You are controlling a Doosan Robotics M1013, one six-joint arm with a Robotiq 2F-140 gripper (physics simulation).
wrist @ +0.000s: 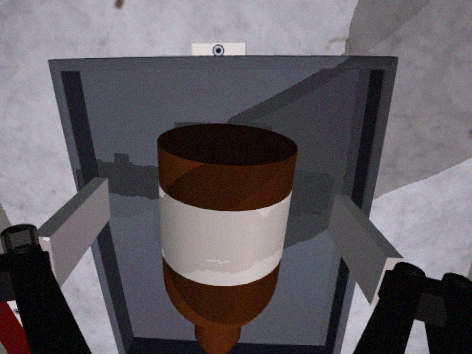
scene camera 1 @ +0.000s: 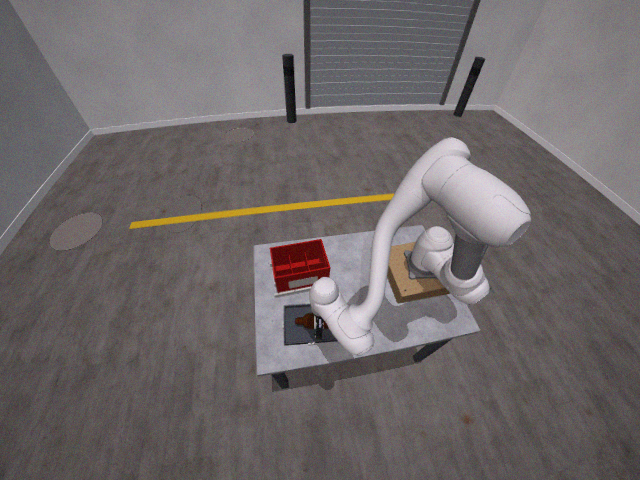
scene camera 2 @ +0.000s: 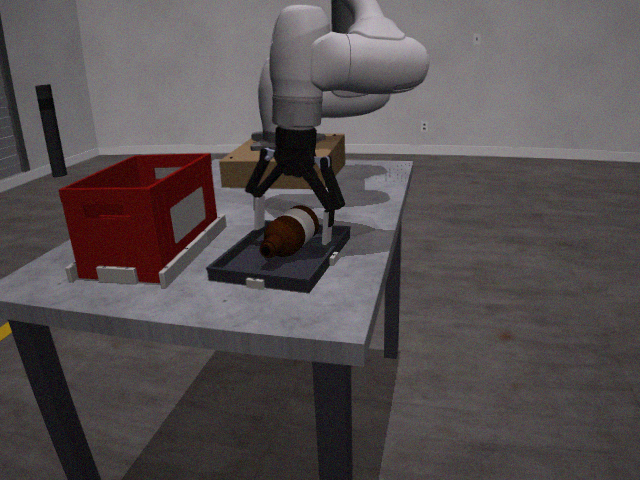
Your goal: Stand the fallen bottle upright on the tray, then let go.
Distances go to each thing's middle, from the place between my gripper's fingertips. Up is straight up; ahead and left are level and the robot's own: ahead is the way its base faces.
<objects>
Now: hand 30 mm short of the brown bottle (scene camera 2: pixel 284 236), 10 mm to the right of it and 10 mm below it.
</objects>
